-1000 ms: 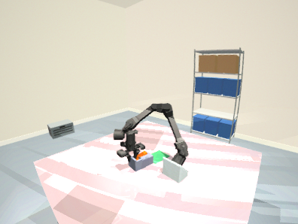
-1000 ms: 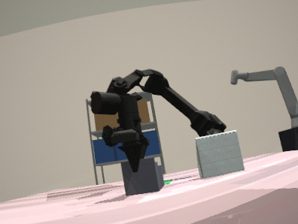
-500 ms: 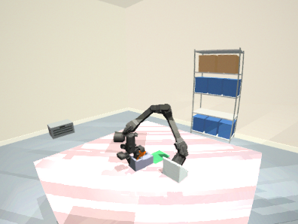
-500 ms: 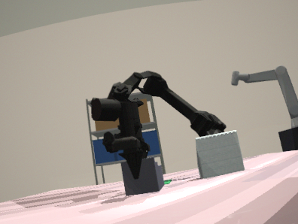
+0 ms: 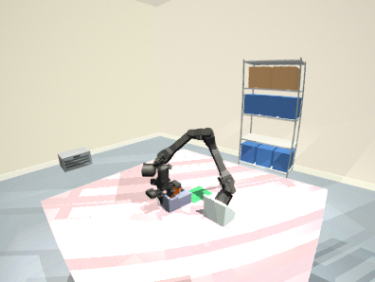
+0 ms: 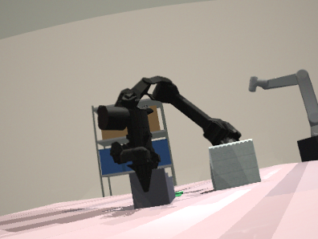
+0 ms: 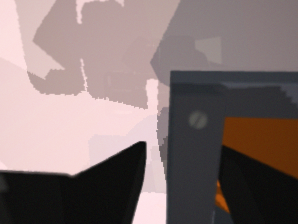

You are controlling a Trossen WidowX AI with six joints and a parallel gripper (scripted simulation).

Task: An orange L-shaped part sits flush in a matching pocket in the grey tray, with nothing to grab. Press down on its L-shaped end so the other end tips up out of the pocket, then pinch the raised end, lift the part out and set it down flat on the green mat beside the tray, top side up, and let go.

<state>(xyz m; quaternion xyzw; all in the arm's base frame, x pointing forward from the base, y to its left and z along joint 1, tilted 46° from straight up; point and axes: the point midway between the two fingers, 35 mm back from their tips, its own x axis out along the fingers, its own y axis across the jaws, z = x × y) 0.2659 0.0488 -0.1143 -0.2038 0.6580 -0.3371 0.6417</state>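
Now: gripper tip 10 mm past the orange L-shaped part, 50 mm to the left of it and 10 mm below it. Also, from my gripper tip: green mat 40 mm behind, 220 mm to the right, 50 mm below.
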